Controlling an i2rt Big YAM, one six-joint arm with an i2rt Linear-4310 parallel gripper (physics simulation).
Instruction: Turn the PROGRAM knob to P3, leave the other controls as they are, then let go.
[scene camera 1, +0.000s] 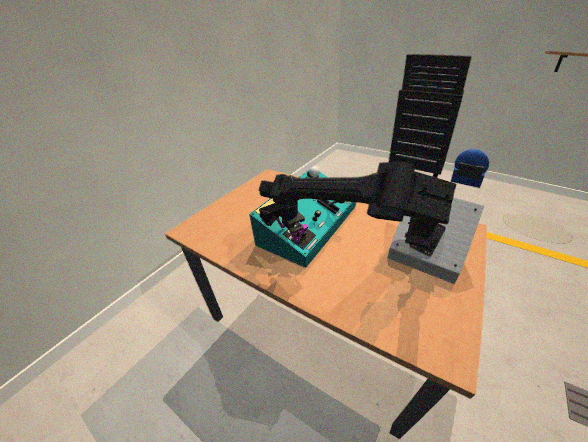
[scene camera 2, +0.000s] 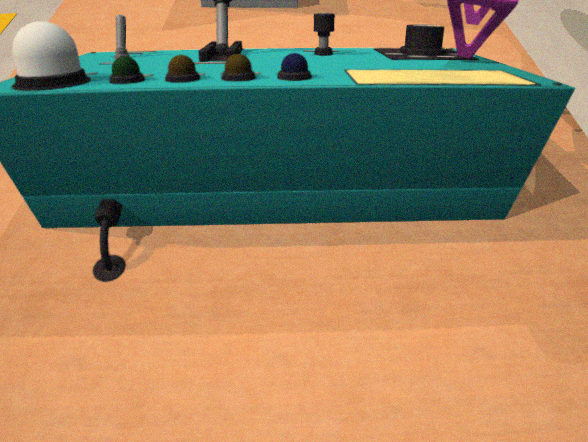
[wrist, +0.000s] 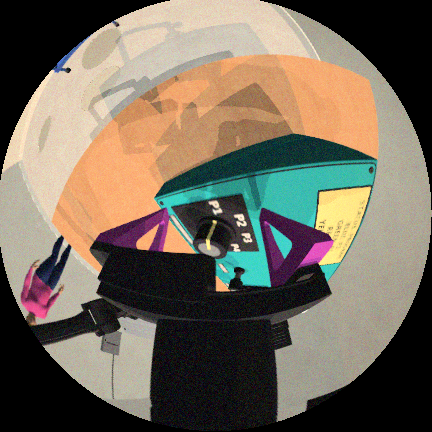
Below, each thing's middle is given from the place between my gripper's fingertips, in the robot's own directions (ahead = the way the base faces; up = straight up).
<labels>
The teal console (scene camera 2: 270, 135) lies 210 mm to the right of my hand, 100 mm ahead of it and 20 mm below it.
</labels>
